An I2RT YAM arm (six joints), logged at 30 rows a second.
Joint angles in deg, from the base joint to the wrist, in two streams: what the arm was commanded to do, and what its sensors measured. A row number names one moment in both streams.
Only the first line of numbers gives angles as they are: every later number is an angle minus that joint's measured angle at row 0.
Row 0, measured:
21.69 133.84 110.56 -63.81 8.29 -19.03
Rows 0 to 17, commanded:
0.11 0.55 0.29 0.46 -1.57 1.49
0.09 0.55 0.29 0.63 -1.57 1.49
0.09 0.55 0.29 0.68 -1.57 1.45
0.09 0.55 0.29 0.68 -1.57 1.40
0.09 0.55 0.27 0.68 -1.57 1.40
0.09 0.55 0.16 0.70 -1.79 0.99
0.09 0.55 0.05 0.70 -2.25 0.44
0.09 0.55 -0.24 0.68 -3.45 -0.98
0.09 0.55 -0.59 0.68 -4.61 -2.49
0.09 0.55 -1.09 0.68 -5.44 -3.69
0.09 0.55 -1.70 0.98 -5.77 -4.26
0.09 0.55 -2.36 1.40 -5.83 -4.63
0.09 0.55 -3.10 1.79 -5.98 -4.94
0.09 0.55 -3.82 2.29 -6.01 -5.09
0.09 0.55 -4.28 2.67 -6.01 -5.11
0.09 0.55 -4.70 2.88 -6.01 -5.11
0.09 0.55 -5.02 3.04 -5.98 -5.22
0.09 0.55 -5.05 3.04 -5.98 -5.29
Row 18, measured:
0.00 0.00 -4.15 2.93 -4.24 -3.87
